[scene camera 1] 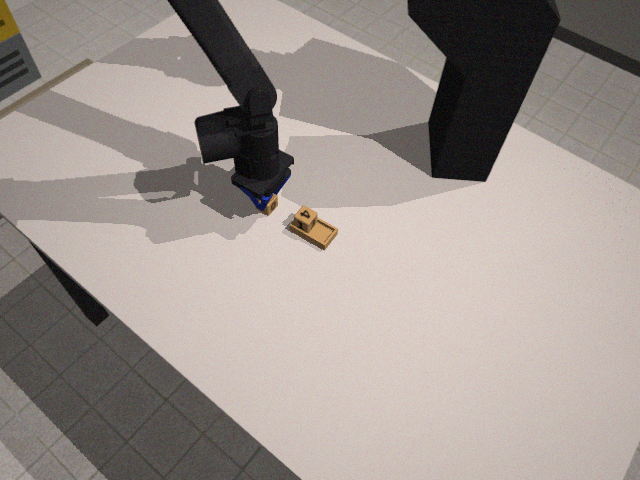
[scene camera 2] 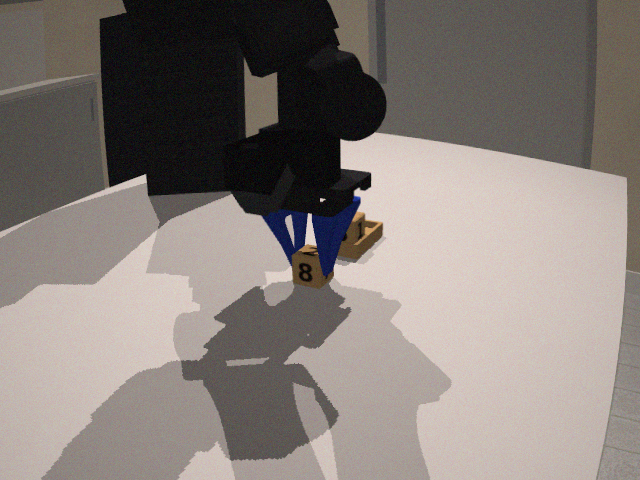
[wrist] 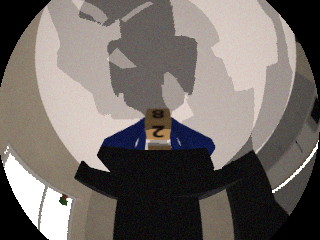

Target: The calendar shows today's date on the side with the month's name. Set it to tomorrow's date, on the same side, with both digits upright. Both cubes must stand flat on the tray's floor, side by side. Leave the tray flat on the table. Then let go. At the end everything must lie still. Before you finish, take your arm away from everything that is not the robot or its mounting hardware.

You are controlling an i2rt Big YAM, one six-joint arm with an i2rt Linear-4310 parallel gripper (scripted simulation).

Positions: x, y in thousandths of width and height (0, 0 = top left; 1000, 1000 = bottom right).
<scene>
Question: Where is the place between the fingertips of my gripper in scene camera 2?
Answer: At 488, 564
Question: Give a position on a wooden tray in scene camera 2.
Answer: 584, 478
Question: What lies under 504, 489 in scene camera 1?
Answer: A wooden tray.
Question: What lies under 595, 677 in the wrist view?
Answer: My gripper.
</scene>
